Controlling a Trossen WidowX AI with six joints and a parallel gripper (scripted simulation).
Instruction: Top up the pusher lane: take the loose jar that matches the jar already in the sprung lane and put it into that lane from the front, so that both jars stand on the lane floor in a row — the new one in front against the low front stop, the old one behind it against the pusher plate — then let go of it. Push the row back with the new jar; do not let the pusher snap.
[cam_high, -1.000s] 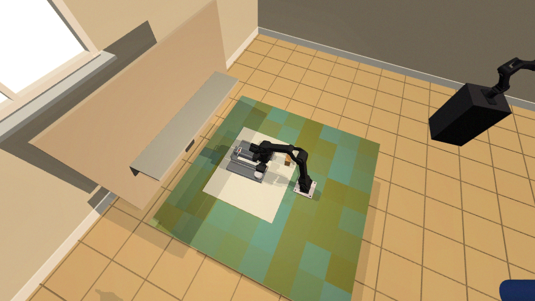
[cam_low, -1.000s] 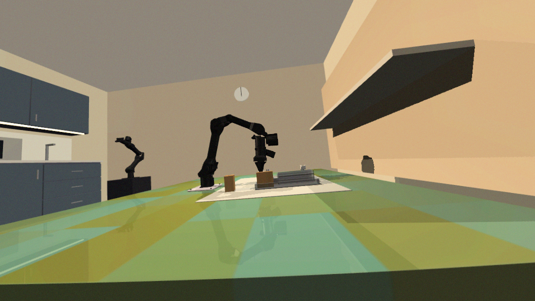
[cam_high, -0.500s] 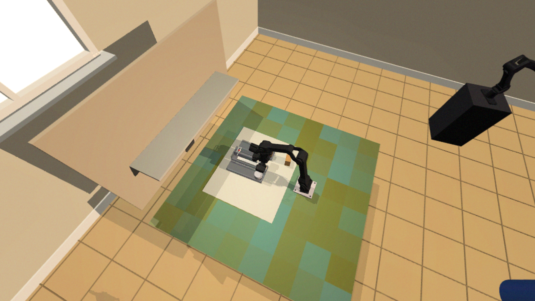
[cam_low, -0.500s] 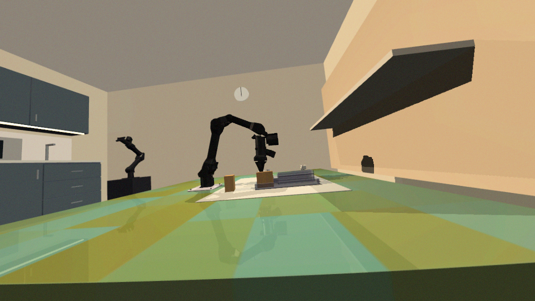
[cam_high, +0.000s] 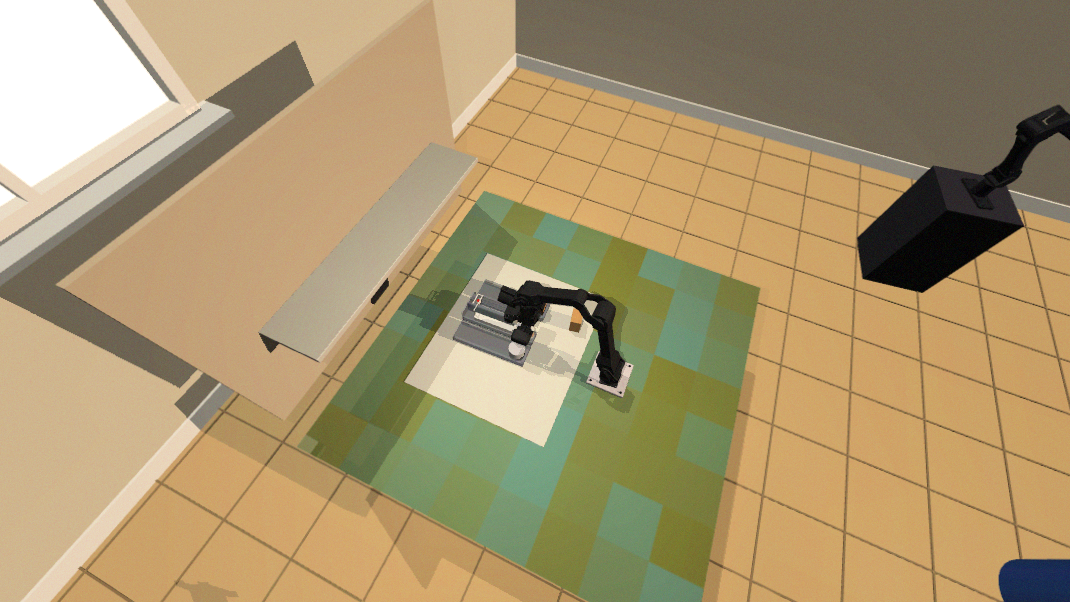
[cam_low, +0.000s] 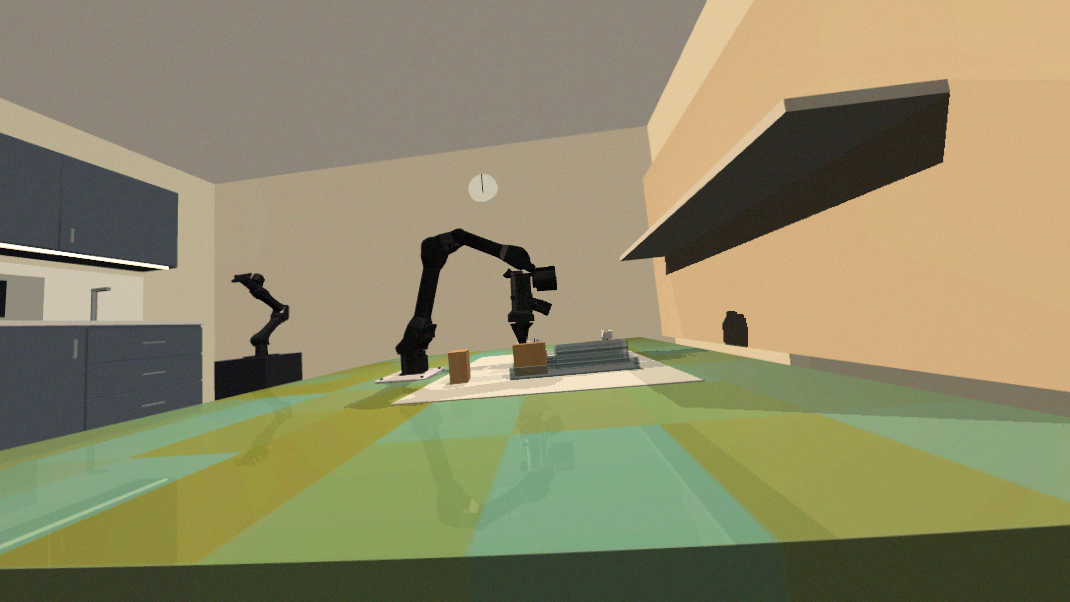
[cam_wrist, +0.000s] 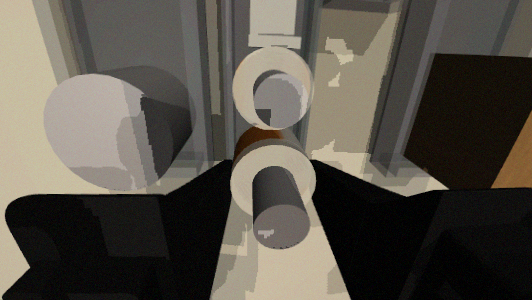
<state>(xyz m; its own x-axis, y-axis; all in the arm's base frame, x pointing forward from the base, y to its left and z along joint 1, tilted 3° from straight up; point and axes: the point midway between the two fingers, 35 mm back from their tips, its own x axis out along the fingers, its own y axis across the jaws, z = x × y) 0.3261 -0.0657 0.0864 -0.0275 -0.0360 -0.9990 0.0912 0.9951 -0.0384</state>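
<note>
Now: gripper tip 80 mm to the right of the wide grey cylinder, 20 mm short of it and 20 mm above it. Also, from my gripper tip: wall shelf (510 mm ahead, 310 mm above, 40 mm to the right); lane rack (150 mm ahead, 40 mm to the right, 30 mm below); brown box (130 mm to the right, 10 mm below, 10 mm ahead).
</note>
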